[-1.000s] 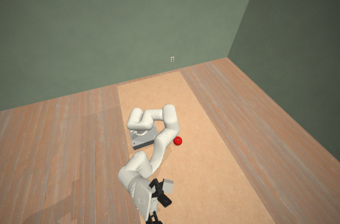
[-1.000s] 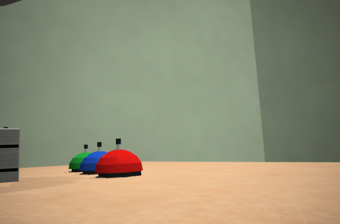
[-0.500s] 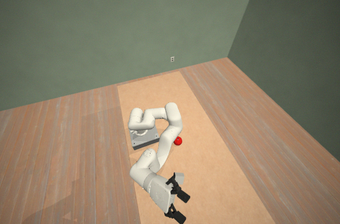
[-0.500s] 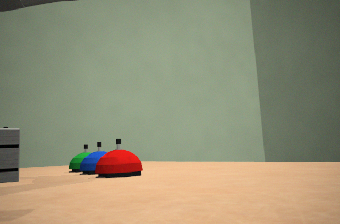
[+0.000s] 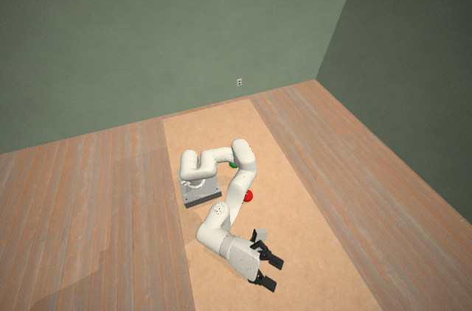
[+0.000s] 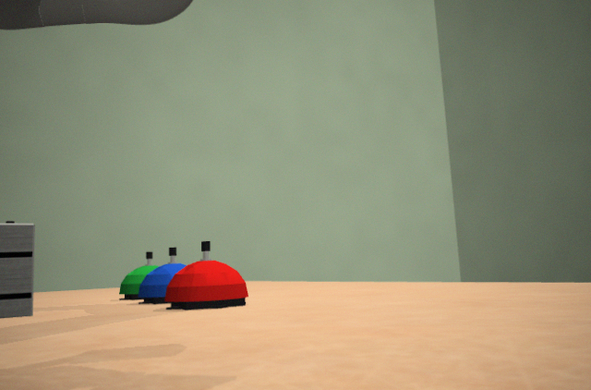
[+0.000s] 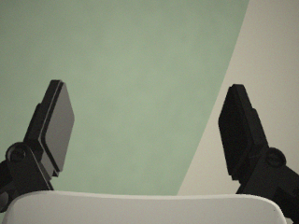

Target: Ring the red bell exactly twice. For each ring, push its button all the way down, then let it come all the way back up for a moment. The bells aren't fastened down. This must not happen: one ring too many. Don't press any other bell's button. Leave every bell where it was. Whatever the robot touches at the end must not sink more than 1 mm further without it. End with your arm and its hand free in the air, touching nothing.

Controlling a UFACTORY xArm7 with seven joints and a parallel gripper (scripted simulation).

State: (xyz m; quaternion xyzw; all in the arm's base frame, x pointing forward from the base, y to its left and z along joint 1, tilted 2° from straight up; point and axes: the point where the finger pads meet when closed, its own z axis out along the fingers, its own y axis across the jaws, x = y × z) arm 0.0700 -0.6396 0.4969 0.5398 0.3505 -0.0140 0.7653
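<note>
Now: hand 19 cm short of the red bell, 42 cm to the right of it and 53 cm above it. From my hand the other things lie so: blue bell 22 cm ahead, 55 cm to the left, 53 cm below; then green bell 24 cm ahead, 69 cm to the left, 53 cm below.
</note>
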